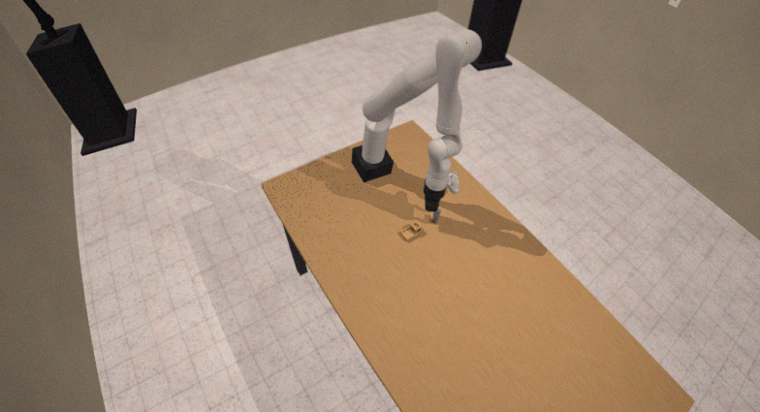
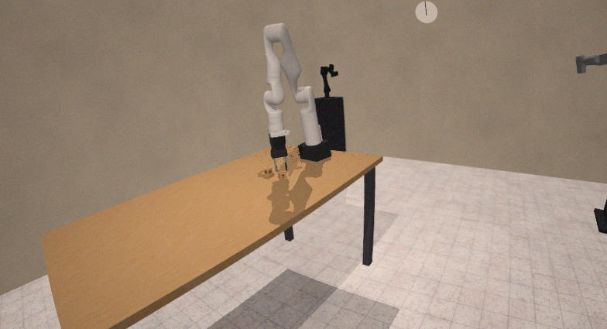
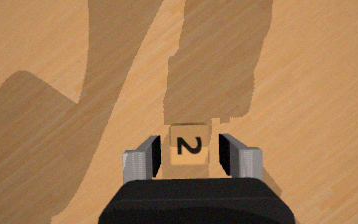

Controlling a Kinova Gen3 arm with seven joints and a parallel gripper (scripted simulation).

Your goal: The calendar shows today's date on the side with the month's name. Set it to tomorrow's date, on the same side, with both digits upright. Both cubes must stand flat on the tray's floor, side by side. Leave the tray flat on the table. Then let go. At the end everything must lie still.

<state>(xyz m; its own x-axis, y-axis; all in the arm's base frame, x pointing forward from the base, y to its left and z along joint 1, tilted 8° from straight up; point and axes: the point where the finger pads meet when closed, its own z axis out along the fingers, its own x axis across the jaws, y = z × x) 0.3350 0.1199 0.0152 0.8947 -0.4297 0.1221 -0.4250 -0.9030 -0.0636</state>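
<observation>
The wooden date cube is 40 mm below my hand. From my hand the other things lie so: wooden tray 110 mm to the right, 50 mm below, 20 mm ahead.
</observation>
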